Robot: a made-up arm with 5 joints.
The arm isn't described. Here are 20 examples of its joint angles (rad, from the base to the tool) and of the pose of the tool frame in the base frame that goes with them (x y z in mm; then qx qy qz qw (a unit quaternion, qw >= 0)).
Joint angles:
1: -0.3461 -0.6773 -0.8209 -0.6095 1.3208
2: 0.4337 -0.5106 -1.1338 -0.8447 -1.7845
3: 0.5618 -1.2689 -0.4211 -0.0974 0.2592
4: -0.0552 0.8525 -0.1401 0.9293 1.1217
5: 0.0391 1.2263 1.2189 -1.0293 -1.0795
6: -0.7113 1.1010 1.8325 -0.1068 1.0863
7: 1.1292 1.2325 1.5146 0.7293 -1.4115
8: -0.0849 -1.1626 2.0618 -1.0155 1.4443
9: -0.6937 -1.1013 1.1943 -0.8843 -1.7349
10: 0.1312 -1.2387 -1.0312 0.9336 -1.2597
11: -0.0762 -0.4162 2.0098 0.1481 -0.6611
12: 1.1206 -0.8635 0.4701 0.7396 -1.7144
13: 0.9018 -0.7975 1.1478 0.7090 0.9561
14: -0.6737 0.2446 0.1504 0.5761 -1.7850
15: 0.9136 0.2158 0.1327 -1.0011 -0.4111
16: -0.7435 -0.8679 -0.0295 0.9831 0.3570
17: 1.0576 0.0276 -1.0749 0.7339 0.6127
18: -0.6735 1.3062 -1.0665 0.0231 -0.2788
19: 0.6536 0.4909 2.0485 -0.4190 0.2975
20: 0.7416 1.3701 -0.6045 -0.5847 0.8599
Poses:
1: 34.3 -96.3 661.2 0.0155 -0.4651 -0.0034 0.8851
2: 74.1 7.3 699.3 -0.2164 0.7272 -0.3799 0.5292
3: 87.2 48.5 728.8 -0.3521 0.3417 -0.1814 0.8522
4: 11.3 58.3 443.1 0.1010 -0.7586 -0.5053 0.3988
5: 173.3 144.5 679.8 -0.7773 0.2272 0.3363 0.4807
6: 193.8 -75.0 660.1 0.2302 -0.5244 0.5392 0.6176
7: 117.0 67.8 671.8 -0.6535 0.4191 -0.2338 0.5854
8: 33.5 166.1 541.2 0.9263 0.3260 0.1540 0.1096
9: 91.3 124.5 565.6 0.2971 -0.2900 -0.9058 0.0850
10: -46.5 118.1 678.2 0.1976 0.4047 -0.7169 0.5322
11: 175.9 45.8 512.5 -0.0880 0.6997 0.6618 0.2543
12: 28.7 89.7 676.6 0.0245 0.7544 -0.6203 0.2131
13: 105.3 43.6 709.7 -0.3440 0.2383 -0.0410 0.9073
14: 12.0 -43.5 510.8 0.4364 0.6664 0.1854 0.5754
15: 182.8 119.8 642.1 -0.6248 0.3354 0.3244 0.6260
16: -34.2 -98.2 692.2 0.1843 0.3199 -0.3678 0.8535
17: -34.5 31.0 435.1 -0.2663 -0.8052 -0.3112 0.4288
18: 88.5 71.1 471.3 0.4898 -0.5414 -0.4999 0.4659
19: 222.5 117.9 525.1 -0.1954 0.5209 0.6887 0.4649
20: 41.8 -44.0 599.1 -0.2347 -0.8788 0.3193 0.2659
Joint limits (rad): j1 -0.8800..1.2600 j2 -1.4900..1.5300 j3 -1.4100..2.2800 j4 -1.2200..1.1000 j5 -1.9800..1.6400
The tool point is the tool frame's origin. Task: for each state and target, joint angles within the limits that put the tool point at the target. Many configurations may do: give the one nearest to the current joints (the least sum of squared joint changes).
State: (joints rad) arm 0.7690 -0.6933 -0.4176 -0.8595 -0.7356
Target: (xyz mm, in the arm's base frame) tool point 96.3 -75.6 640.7
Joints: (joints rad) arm -0.1109 -0.4965 -0.2884 -0.3338 -0.9988
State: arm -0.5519 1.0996 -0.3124 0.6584 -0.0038
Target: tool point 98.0 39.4 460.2
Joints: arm -0.6991 1.4715 -0.3410 0.3912 -0.1887
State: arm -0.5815 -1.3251 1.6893 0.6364 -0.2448
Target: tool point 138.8 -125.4 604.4
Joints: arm -0.4727 -1.2165 1.2998 1.0660 -0.1696
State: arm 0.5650 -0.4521 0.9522 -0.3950 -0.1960
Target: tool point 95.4 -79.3 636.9
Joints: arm -0.0326 -0.2600 0.5194 0.1853 -0.2292
